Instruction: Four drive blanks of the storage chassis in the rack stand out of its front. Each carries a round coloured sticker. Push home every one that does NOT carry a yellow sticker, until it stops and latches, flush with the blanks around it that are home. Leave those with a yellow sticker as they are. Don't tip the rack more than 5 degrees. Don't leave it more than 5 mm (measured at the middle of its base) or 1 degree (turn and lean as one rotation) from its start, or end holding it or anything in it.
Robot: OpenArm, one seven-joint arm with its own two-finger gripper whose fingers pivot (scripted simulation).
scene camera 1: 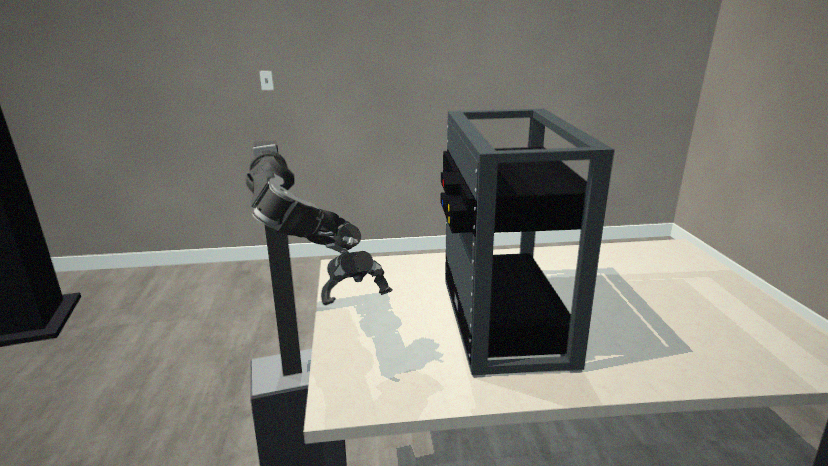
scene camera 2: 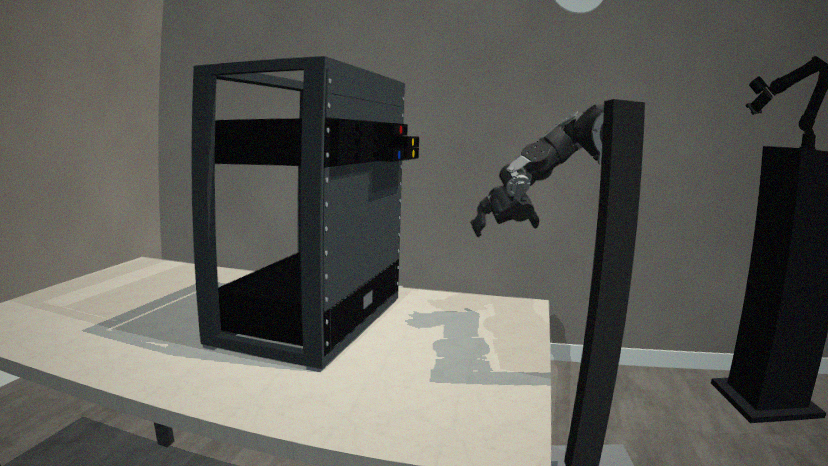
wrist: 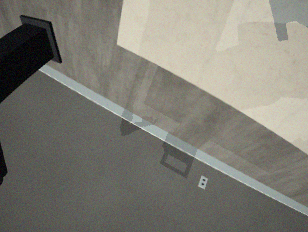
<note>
In view: the gripper (scene camera 2: 503, 225) and an arm post (scene camera 2: 623, 126).
The gripper is seen too in scene camera 1 (scene camera 1: 358, 298). The arm post is seen too in scene camera 1 (scene camera 1: 277, 243).
</note>
